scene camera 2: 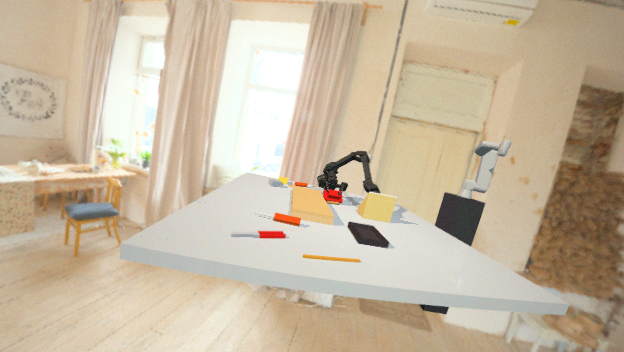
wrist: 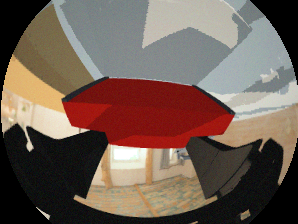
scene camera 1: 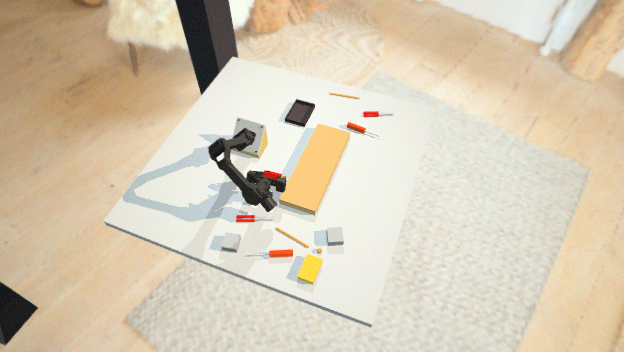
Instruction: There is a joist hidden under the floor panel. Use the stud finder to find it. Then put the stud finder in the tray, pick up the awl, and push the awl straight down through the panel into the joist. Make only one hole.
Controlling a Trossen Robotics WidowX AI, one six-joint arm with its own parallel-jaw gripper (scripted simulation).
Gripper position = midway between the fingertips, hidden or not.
In view: my gripper (wrist: 148, 131) and a stud finder (wrist: 135, 113).
